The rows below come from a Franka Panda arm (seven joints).
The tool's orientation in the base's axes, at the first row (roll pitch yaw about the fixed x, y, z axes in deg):
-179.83 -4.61 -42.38
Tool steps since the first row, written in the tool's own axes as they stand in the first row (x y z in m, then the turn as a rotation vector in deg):
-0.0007 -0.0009 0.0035 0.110 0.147 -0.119
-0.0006 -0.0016 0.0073 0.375 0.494 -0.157
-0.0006 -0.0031 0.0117 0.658 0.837 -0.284
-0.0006 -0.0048 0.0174 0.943 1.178 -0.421
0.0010 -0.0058 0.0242 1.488 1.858 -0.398
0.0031 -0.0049 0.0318 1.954 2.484 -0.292
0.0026 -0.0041 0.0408 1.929 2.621 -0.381
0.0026 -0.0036 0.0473 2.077 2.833 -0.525
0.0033 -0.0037 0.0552 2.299 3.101 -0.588
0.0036 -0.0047 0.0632 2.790 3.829 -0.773
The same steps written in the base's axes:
0.0003 0.0010 -0.0035 -0.025 -0.176 0.127
0.0011 0.0012 -0.0073 -0.066 -0.609 0.185
0.0024 0.0021 -0.0117 -0.097 -1.046 0.333
0.0039 0.0030 -0.0174 -0.125 -1.482 0.492
0.0061 0.0024 -0.0240 -0.181 -2.352 0.511
0.0075 -0.0001 -0.0314 -0.253 -3.133 0.441
0.0072 -0.0008 -0.0404 -0.369 -3.213 0.527
0.0072 -0.0015 -0.0469 -0.412 -3.461 0.682
0.0083 -0.0024 -0.0547 -0.433 -3.805 0.762
0.0097 -0.0022 -0.0627 -0.573 -4.663 0.983

